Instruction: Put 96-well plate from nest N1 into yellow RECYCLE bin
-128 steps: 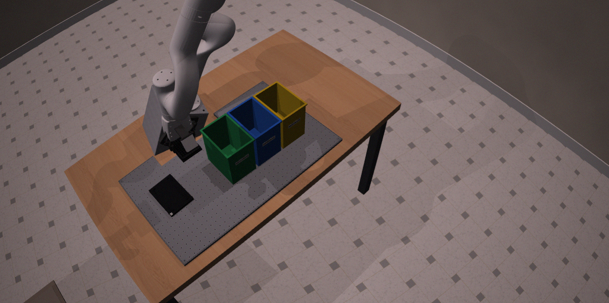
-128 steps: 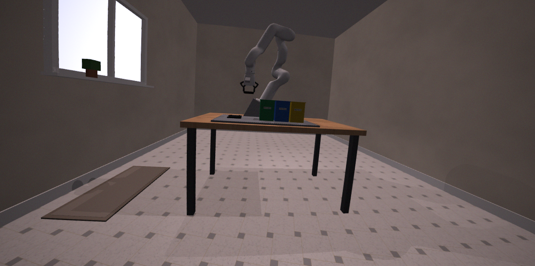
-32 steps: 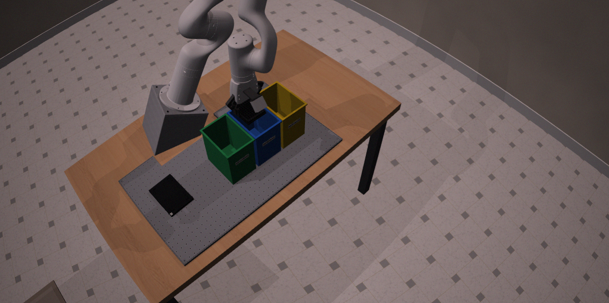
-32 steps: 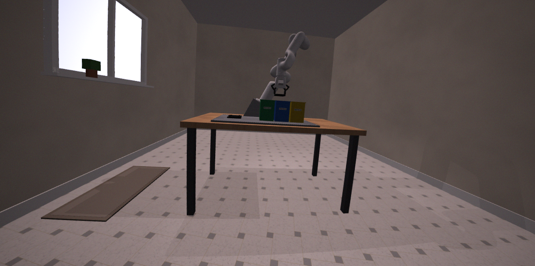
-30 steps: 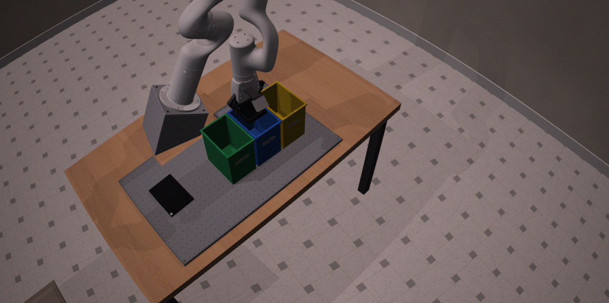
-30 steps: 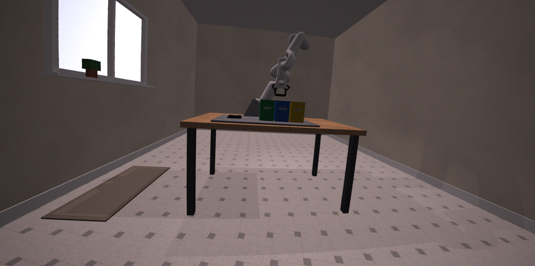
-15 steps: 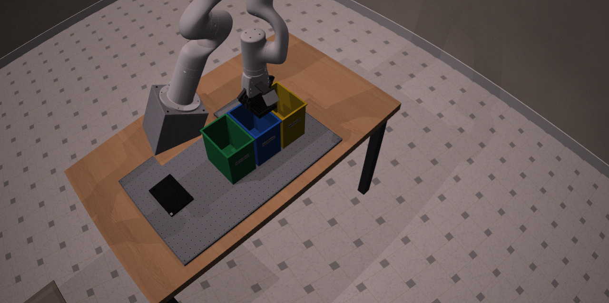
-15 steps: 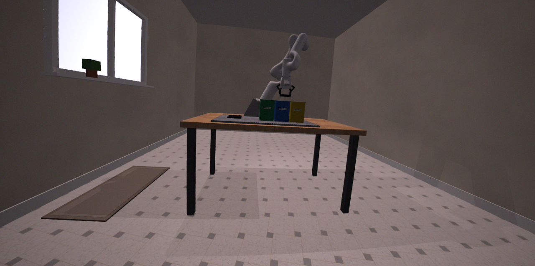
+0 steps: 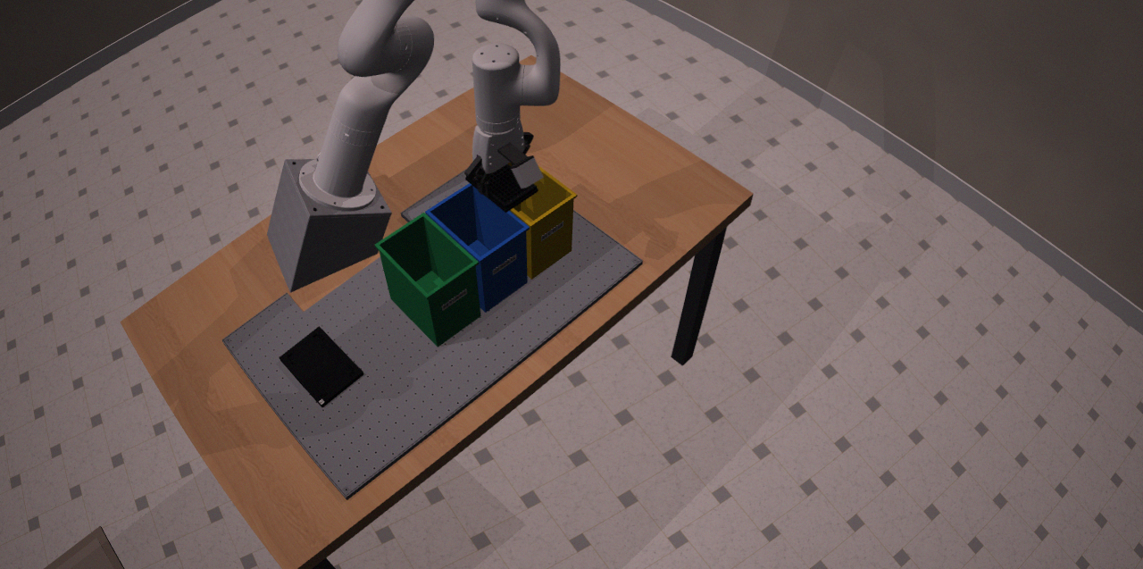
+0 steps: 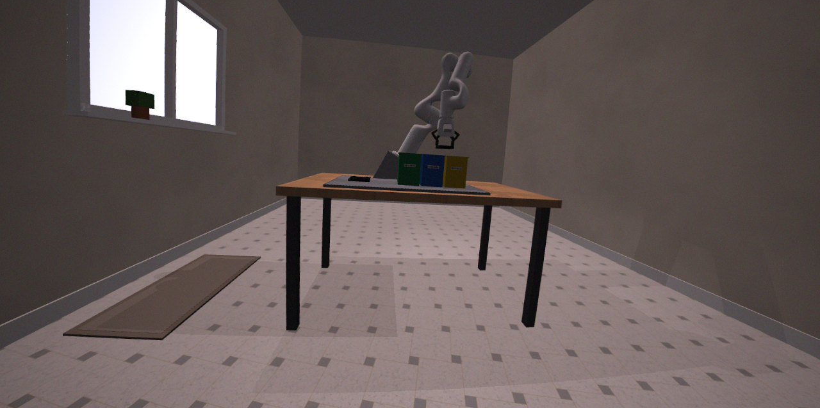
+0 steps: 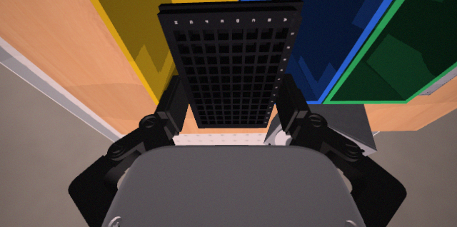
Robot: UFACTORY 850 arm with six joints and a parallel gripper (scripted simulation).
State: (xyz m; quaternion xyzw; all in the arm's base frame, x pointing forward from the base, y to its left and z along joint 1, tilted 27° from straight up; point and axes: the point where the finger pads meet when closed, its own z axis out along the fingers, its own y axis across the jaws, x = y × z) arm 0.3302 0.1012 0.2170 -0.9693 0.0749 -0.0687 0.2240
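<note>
The yellow bin is 1 cm ahead of my hand, 6 cm to the left of it and 15 cm below it. Round my hand: black 96-well plate 1 cm below; then green bin 2 cm behind, 21 cm to the right, 15 cm below; then blue bin 7 cm to the right, 15 cm below.
</note>
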